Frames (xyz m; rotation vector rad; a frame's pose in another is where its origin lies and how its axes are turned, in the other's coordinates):
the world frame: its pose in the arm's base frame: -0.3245 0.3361 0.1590 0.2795 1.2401 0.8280
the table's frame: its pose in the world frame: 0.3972 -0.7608 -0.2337 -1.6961 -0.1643 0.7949
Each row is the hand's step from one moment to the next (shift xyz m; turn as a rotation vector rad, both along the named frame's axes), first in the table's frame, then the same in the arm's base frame.
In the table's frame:
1: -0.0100 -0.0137 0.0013 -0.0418 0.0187 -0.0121
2: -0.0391 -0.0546 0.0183 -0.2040 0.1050 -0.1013
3: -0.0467 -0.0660 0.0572 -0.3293 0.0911 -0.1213
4: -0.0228 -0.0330 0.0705 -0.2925 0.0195 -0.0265
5: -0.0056 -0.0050 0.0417 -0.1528 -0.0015 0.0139
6: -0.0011 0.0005 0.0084 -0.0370 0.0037 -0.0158
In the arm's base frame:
1: 0.0146 0.0011 0.0086 0.0132 -0.0455 0.0001
2: 0.0522 0.0066 0.0456 0.0729 -0.2365 -0.0406
3: 0.0473 0.0133 0.0860 0.1566 -0.3269 -0.0072
4: 0.0049 0.0130 0.0799 0.1483 -0.2407 0.0820
5: -0.0118 0.0047 0.0404 0.0738 -0.1145 0.0705
6: -0.0035 0.0000 0.0077 0.0234 -0.0330 -0.0010

